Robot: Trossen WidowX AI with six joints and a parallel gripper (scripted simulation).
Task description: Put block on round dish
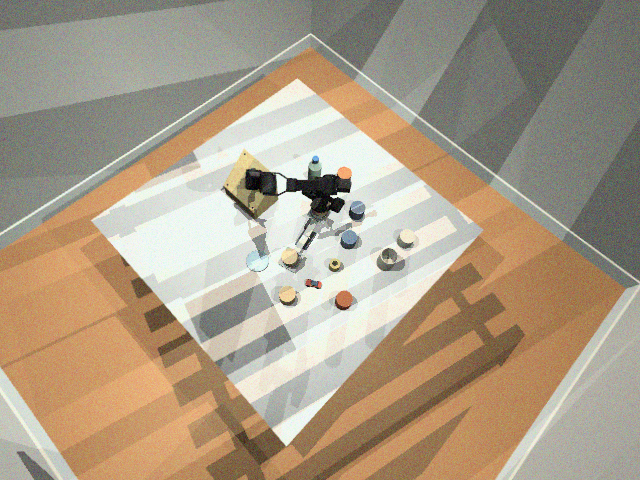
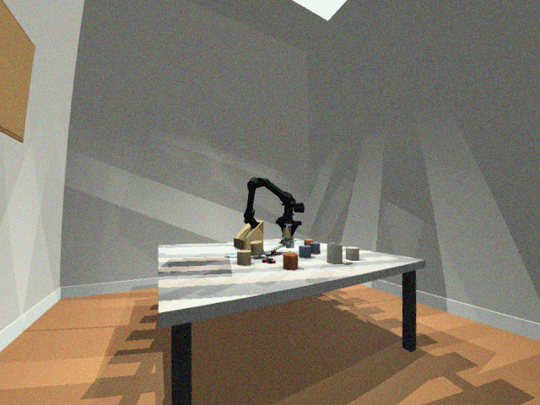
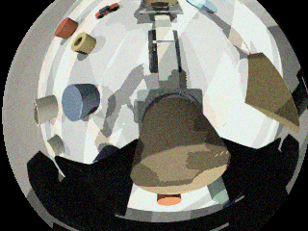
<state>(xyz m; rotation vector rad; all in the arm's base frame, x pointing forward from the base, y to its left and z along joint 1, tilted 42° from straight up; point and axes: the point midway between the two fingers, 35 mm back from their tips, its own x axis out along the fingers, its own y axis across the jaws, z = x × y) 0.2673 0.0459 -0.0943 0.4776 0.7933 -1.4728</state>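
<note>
My gripper tip is now 1 cm to the left of the dark grey block and 3 cm above it. Also, from my gripper tip: balance beam: 2 cm ahead, 13 cm to the right, 7 cm below; then red toy car: 19 cm ahead, 28 cm to the right, 10 cm below; then bottle: 16 cm behind, 15 cm to the left.
</note>
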